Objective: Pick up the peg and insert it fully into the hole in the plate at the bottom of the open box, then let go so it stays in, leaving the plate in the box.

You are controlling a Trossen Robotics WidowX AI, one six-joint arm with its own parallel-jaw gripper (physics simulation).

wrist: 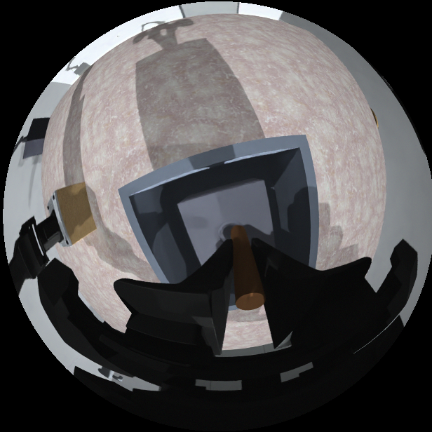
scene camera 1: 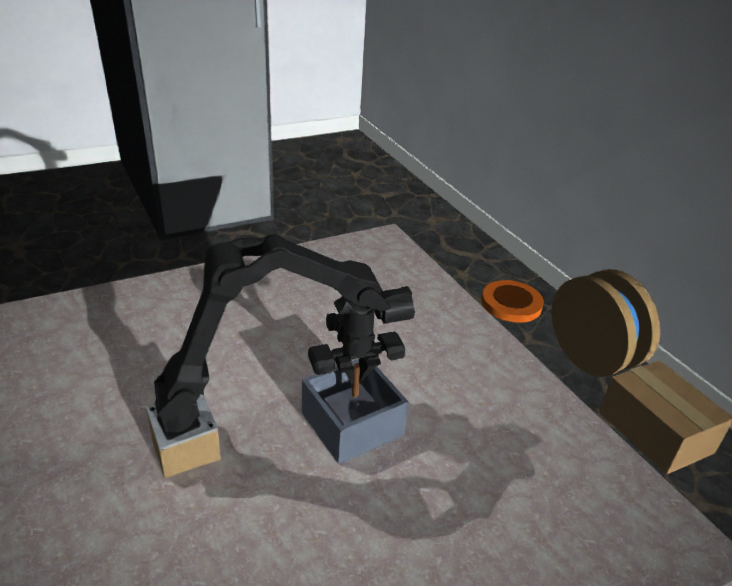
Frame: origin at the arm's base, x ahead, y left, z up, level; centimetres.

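Seen in the pictures: gripper, fingertip midpoint: (scene camera 1: 355, 382); arm's base at its link origin: (scene camera 1: 178, 421).
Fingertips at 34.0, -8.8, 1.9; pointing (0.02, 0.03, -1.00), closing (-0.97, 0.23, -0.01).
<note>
Offsets run from my fingertips to a thing's middle, as dx, dy, dz.
The brown, round peg @[-0.1, -0.4, +0.9] (scene camera 1: 355, 383) (wrist: 247, 272) stands nearly upright, held between the black fingers of my gripper (scene camera 1: 357, 370) (wrist: 241, 244), which is shut on it. The blue-grey open box @[-0.8, -1.2, -5.8] (scene camera 1: 373, 435) (wrist: 311, 192) stands below, and the peg's lower part reaches inside its walls. The grey plate (wrist: 220, 205) lies at the box's bottom. In the wrist view, the peg's lower tip overlaps the right part of the round hole (wrist: 221, 231), whose left rim shows beside it. The frames do not clearly show whether the tip touches the plate.
The box walls surround the peg and fingertips closely. The arm's wooden base block (scene camera 1: 190, 453) (wrist: 76, 212) is left of the box. An orange ring (scene camera 1: 532, 310), a large spool (scene camera 1: 590, 326) and a cardboard box (scene camera 1: 653, 415) are at the right, beyond the table edge.
</note>
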